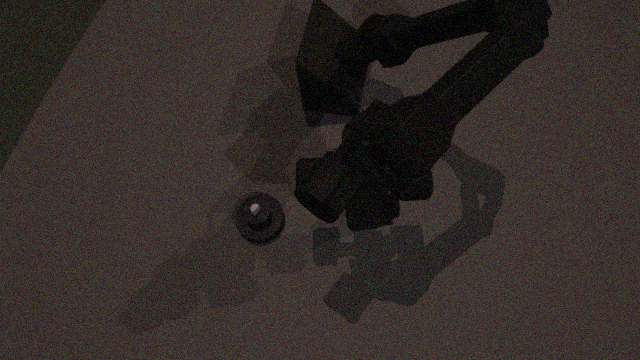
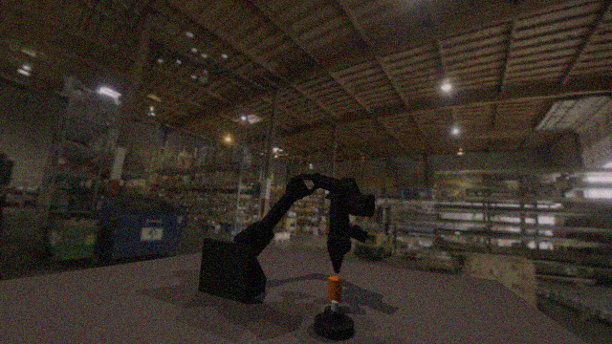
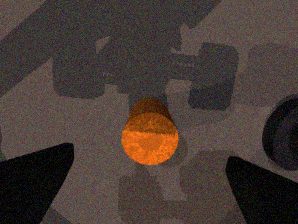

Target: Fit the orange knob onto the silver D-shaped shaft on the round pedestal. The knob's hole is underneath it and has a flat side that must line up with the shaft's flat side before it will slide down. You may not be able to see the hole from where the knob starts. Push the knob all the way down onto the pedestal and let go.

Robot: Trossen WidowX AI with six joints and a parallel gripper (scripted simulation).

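Right now my gripper tip is 4 cm above the orange knob. Round my gripper tip: round dark pedestal 16 cm to the right, 7 cm ahead, 6 cm below.
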